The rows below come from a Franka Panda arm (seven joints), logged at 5 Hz.
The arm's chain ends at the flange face. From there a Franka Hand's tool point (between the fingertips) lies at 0.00 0.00 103.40 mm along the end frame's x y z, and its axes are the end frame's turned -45 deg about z.
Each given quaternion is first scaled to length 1.
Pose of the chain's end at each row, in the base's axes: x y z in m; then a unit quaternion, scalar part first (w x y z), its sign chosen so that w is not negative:
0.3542 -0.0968 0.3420 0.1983 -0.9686 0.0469 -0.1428
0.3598 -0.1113 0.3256 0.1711 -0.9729 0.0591 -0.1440
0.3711 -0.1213 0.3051 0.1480 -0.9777 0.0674 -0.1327
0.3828 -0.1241 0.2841 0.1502 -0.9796 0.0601 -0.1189
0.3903 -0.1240 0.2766 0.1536 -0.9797 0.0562 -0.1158
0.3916 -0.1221 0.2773 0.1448 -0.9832 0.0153 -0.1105
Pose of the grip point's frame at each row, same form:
0.3847 -0.0585 0.2509 0.1286 -0.9128 -0.3273 -0.2078
0.3909 -0.0786 0.2325 0.1030 -0.9214 -0.3177 -0.1985
0.4000 -0.0932 0.2099 0.0860 -0.9291 -0.3119 -0.1792
0.4088 -0.0951 0.1883 0.0933 -0.9281 -0.3194 -0.1673
0.4155 -0.0942 0.1809 0.0976 -0.9266 -0.3230 -0.1658
0.4145 -0.0930 0.1808 0.0915 -0.9142 -0.3621 -0.1575

